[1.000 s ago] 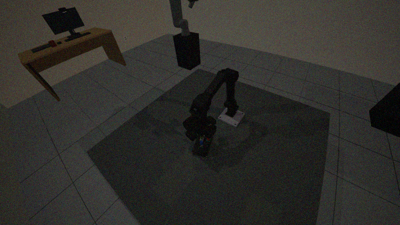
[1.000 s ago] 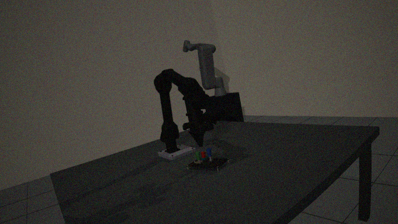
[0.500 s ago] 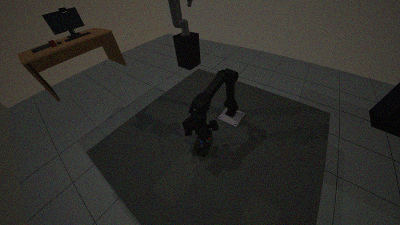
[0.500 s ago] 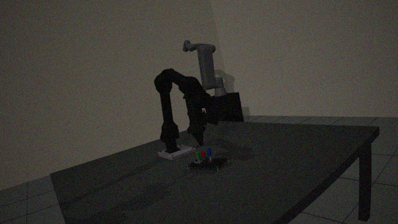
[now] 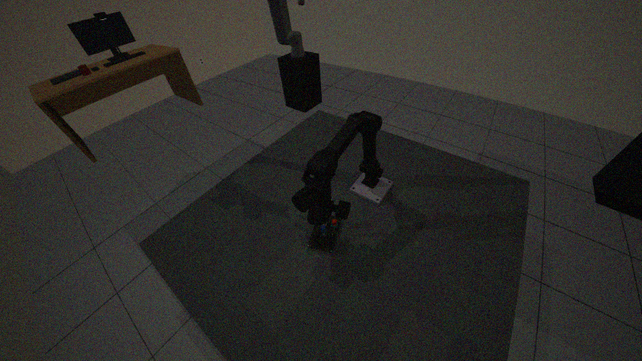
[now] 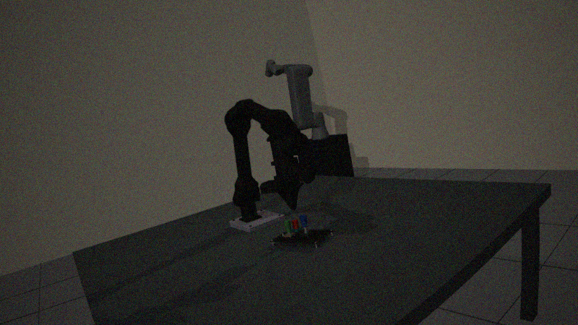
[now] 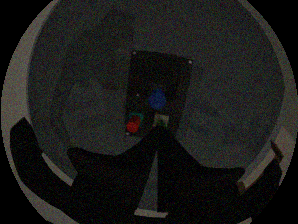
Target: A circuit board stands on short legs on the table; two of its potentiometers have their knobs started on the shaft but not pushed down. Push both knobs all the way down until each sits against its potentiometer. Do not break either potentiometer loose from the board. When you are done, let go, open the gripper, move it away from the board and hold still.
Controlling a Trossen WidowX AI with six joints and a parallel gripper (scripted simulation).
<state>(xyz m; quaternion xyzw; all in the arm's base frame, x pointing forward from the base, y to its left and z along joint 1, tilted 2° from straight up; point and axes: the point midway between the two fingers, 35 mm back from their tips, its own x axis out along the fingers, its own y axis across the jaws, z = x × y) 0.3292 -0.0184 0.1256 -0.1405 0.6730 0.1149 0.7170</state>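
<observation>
The blue knob lies 30 mm below my gripper tip, 20 mm ahead of it and 10 mm to the left of it. Round my gripper tip: green knob (50 mm below, 20 mm to the right, 20 mm behind).
</observation>
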